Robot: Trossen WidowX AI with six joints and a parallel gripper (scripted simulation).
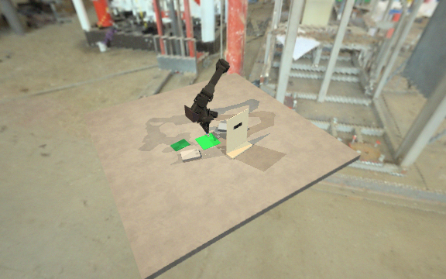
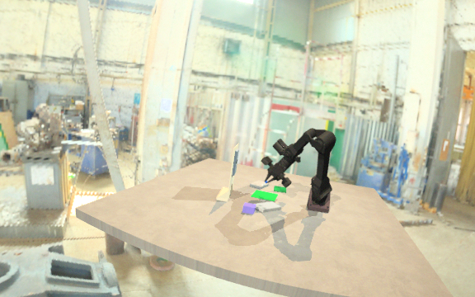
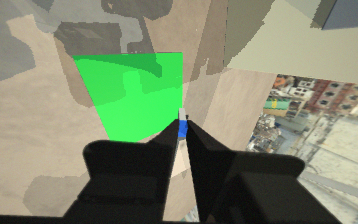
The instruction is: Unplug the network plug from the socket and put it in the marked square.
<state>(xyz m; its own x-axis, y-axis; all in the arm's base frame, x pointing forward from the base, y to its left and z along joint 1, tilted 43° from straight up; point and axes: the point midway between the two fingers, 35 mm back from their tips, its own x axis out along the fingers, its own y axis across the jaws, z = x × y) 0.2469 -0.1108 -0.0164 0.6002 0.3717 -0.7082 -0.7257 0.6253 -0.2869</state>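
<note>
Right now the bright green marked square is 70 mm below my gripper tip and 10 mm behind it. Round my gripper tip: purple block (250 mm to the left, 50 mm below, 50 mm ahead); then cream upright panel (170 mm ahead, 90 mm to the left, 40 mm above).
</note>
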